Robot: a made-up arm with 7 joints.
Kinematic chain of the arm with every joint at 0, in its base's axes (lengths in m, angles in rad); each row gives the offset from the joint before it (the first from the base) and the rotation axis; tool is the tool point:
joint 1: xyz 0 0.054 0 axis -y
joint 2: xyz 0 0.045 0 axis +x
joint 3: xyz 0 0 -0.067 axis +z
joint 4: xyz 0 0 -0.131 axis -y
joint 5: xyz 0 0 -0.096 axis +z
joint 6: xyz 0 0 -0.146 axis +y
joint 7: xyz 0 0 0 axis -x
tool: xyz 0 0 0
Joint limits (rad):
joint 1: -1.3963..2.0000
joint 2: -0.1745..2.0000
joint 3: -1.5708..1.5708
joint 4: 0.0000..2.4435
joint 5: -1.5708..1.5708
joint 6: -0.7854..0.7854
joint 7: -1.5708..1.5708
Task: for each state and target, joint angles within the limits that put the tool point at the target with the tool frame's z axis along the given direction. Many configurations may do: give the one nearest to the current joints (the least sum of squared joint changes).
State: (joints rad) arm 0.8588 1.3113 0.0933 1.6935 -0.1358 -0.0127 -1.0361
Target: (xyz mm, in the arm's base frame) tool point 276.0 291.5 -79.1 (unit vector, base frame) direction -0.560 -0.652 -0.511
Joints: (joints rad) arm 0.3424 0.9845 -0.1394 1.3422 0.1311 0.2035 -0.8051
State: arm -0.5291 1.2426 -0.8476 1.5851 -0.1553 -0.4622 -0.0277
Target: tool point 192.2 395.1 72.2 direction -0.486 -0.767 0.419
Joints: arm 0.2453 2.0000 -0.4636 1.2297 -0.4847 -0.0723 0.6275
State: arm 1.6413 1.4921 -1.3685 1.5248 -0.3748 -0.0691 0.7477
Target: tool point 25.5 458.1 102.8 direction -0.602 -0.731 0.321
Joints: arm 1.8359 2.0000 -1.1303 1.1124 -0.3451 -0.1053 0.8753
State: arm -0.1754 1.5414 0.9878 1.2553 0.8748 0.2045 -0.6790
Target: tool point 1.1 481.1 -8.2 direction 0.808 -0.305 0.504
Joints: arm -0.0718 0.9710 1.5627 1.0426 0.6892 0.2042 -1.5401
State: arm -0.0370 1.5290 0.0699 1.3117 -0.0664 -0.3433 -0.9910
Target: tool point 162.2 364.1 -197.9 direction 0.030 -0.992 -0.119
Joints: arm -0.2581 0.7908 0.3676 1.1633 0.5877 -0.0103 -1.0992
